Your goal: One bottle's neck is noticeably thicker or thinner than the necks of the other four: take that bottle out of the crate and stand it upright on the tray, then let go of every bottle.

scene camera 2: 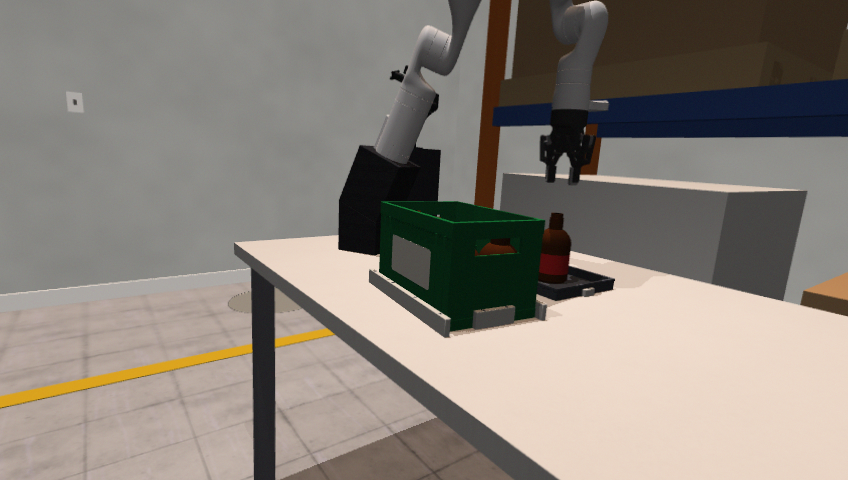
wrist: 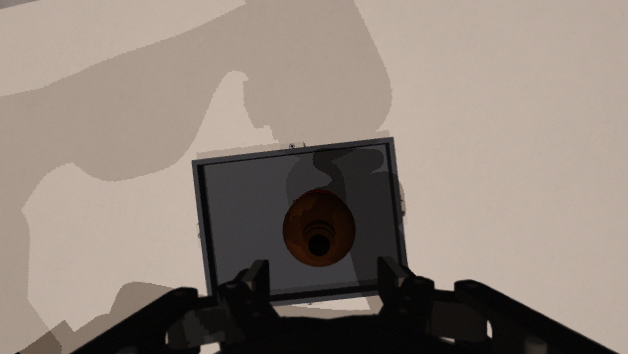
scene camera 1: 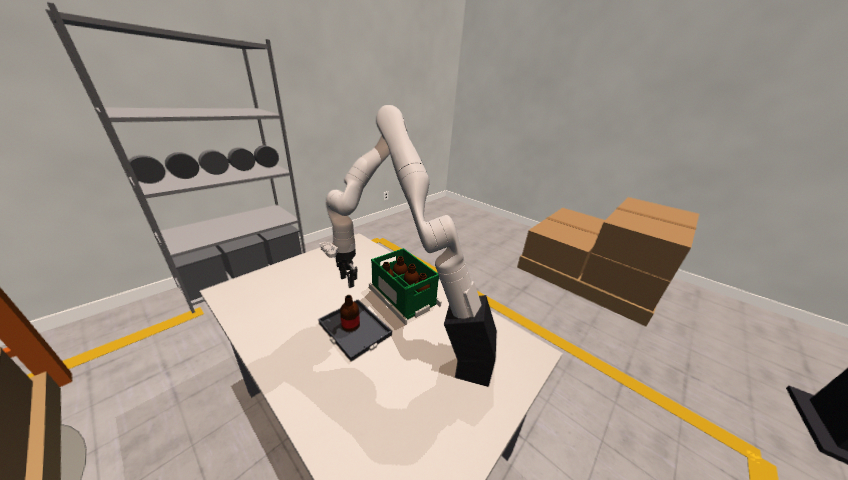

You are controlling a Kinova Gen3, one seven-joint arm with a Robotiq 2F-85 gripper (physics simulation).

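Frame: origin at the arm's base, x ahead, y left, z up, level; millimetres.
Where they show: gripper, fingertip midpoint: [scene camera 2: 561, 183] [wrist: 323, 275] [scene camera 1: 347, 282]; arm's base, link origin: [scene camera 2: 391, 156] [scene camera 1: 465, 309].
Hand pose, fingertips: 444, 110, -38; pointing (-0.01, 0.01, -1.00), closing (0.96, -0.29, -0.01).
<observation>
Things, the pixels of their centre, and the offset from my fingertips, as dx, dy, dz. Level surfaces: height alone.
- brown bottle with a red label, body centre: [wrist: 319, 227] [scene camera 2: 553, 247] [scene camera 1: 349, 311] -2, +2, -143
- dark tray, body centre: [wrist: 300, 224] [scene camera 2: 540, 274] [scene camera 1: 354, 327] -26, +2, -213
- green crate, body centre: [scene camera 2: 452, 255] [scene camera 1: 403, 282] -57, -284, -138
- table, surface height: dz -226
A brown bottle with a red label [scene camera 1: 349, 315] [scene camera 2: 554, 255] [wrist: 319, 212] stands upright on the dark tray [scene camera 1: 352, 355] [scene camera 2: 601, 287] [wrist: 197, 200]. My gripper [scene camera 1: 348, 283] [scene camera 2: 561, 178] [wrist: 323, 275] is open and empty, above this bottle and clear of its mouth. The green crate [scene camera 1: 408, 297] [scene camera 2: 499, 285] stands beside the tray. Several brown bottles are in the crate; their necks [scene camera 1: 400, 261] show in the first scene view, and the crate's walls hide most of them in the second. I cannot tell from these views how the neck thicknesses compare.
Light grey rails [scene camera 1: 386, 306] [scene camera 2: 410, 303] sit around the crate's foot on the table [scene camera 1: 386, 440] [scene camera 2: 654, 380]. The arm's black base [scene camera 1: 473, 350] [scene camera 2: 374, 202] stands on the table near the crate. A shelf rack [scene camera 1: 285, 118] and cardboard boxes [scene camera 1: 639, 255] stand beyond the table.
</observation>
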